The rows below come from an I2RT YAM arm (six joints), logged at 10 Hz.
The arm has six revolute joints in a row. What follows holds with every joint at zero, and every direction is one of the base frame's.
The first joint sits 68 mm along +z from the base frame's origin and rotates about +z.
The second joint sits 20 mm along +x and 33.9 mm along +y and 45.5 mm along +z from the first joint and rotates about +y.
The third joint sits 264 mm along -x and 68.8 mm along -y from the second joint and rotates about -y.
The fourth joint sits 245 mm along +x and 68.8 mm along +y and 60 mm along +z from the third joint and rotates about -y.
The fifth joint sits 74 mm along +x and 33.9 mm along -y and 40.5 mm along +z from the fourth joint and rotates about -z.
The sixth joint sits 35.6 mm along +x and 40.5 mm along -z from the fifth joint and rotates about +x.
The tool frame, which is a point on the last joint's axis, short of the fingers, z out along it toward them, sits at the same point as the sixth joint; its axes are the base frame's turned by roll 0, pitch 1.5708 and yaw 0 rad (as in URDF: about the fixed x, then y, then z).
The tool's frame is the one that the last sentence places.
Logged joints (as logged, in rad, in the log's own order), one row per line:
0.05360 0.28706 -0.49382 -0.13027 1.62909 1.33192
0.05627 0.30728 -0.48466 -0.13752 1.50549 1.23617
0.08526 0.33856 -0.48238 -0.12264 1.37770 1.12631
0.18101 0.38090 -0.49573 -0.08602 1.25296 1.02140
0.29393 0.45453 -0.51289 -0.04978 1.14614 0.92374
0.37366 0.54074 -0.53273 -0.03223 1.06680 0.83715
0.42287 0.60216 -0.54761 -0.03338 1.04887 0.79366
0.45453 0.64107 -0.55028 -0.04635 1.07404 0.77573
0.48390 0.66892 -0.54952 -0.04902 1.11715 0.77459
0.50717 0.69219 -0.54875 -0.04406 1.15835 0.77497
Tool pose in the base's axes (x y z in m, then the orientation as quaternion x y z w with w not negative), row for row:
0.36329 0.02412 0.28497 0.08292 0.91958 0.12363 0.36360
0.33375 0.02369 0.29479 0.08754 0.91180 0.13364 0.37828
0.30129 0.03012 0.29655 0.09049 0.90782 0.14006 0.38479
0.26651 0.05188 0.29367 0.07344 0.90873 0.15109 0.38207
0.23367 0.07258 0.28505 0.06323 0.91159 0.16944 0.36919
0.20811 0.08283 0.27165 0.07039 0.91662 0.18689 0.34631
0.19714 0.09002 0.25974 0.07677 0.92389 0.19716 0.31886
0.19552 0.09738 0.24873 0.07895 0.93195 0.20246 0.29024
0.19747 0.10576 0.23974 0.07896 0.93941 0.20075 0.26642
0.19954 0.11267 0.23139 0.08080 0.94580 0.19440 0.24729
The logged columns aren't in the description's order. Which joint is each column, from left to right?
Columns, left to right: joint 1, joint 6, joint 4, joint 5, joint 2, joint 3.
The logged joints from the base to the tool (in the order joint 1, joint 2, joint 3, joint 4, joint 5, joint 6), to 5 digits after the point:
0.05360 1.62909 1.33192 -0.49382 -0.13027 0.28706
0.05627 1.50549 1.23617 -0.48466 -0.13752 0.30728
0.08526 1.37770 1.12631 -0.48238 -0.12264 0.33856
0.18101 1.25296 1.02140 -0.49573 -0.08602 0.38090
0.29393 1.14614 0.92374 -0.51289 -0.04978 0.45453
0.37366 1.06680 0.83715 -0.53273 -0.03223 0.54074
0.42287 1.04887 0.79366 -0.54761 -0.03338 0.60216
0.45453 1.07404 0.77573 -0.55028 -0.04635 0.64107
0.48390 1.11715 0.77459 -0.54952 -0.04902 0.66892
0.50717 1.15835 0.77497 -0.54875 -0.04406 0.69219

